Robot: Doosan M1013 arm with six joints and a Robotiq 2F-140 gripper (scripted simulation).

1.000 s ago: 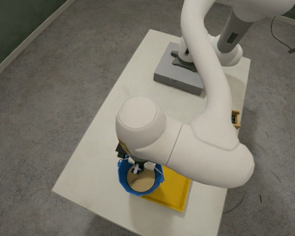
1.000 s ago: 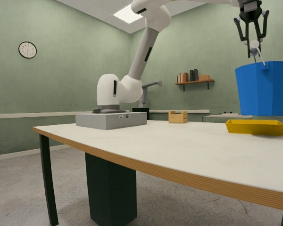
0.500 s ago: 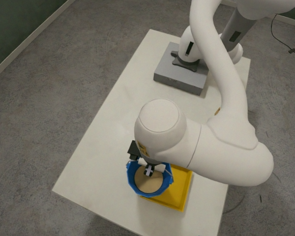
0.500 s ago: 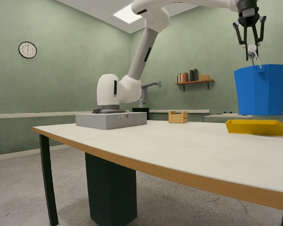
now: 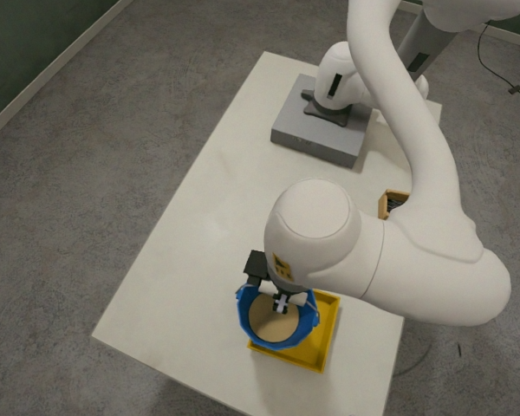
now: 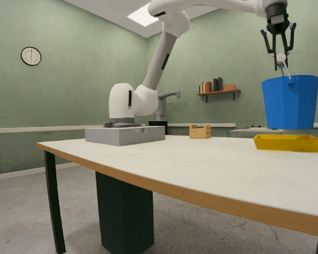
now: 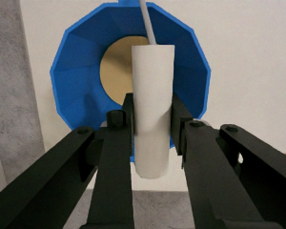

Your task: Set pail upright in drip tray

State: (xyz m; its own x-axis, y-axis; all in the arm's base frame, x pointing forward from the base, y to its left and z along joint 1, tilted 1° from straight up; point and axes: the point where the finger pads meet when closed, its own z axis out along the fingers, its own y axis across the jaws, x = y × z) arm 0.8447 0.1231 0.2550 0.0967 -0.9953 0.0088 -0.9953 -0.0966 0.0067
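The blue pail is 110 mm below my hand and 10 mm ahead of it. Round my hand: yellow drip tray (330 mm below, 70 mm to the left); then small wooden box (510 mm behind, 300 mm below, 270 mm to the left).
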